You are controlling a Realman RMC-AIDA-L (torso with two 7-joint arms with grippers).
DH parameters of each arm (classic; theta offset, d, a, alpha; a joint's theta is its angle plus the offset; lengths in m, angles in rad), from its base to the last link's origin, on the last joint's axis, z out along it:
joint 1: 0 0.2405 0 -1.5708
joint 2: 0 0 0 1.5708
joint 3: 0 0.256 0 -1.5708
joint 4: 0 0 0 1.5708
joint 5: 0 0.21 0 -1.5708
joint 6: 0 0 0 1.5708
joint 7: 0 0.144 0 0
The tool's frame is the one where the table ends.
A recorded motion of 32 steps. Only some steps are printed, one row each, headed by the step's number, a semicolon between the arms.
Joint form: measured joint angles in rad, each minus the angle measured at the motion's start. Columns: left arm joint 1, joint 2, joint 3, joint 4, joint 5, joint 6, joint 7; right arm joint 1, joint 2, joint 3, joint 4, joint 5, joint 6, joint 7.
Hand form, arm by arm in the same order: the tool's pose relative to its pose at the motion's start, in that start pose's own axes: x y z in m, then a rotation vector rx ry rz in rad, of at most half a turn. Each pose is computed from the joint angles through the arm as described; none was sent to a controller.
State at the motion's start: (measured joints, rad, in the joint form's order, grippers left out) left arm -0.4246 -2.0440 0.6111 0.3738 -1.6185 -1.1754 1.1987; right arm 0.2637 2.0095 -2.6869 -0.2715 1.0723 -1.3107 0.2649
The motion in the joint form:
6: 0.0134 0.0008 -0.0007 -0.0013 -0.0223 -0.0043 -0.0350; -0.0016 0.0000 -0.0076 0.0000 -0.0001 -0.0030 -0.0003
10: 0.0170 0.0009 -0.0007 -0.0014 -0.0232 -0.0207 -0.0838; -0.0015 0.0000 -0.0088 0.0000 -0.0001 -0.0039 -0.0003
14: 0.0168 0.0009 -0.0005 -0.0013 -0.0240 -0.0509 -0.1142; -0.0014 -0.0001 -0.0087 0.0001 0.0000 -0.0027 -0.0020
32: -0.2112 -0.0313 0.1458 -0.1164 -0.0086 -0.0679 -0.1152; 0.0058 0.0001 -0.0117 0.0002 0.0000 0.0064 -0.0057
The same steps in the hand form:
6: 0.0011 -0.0024 -0.0051 -0.0002 0.0220 -0.0508; 0.0005 0.0010 -0.0010 -0.0062 0.0017 -0.0010
10: 0.0000 -0.0012 -0.0065 -0.0132 0.0174 -0.1015; 0.0005 0.0013 -0.0010 -0.0076 0.0014 -0.0012
14: -0.0014 0.0030 -0.0065 -0.0415 0.0053 -0.1316; 0.0006 0.0011 -0.0010 -0.0071 0.0024 -0.0031
32: -0.0474 0.0677 0.0756 -0.1990 -0.2824 -0.0845; 0.0010 0.0022 0.0016 -0.0131 0.0084 -0.0081

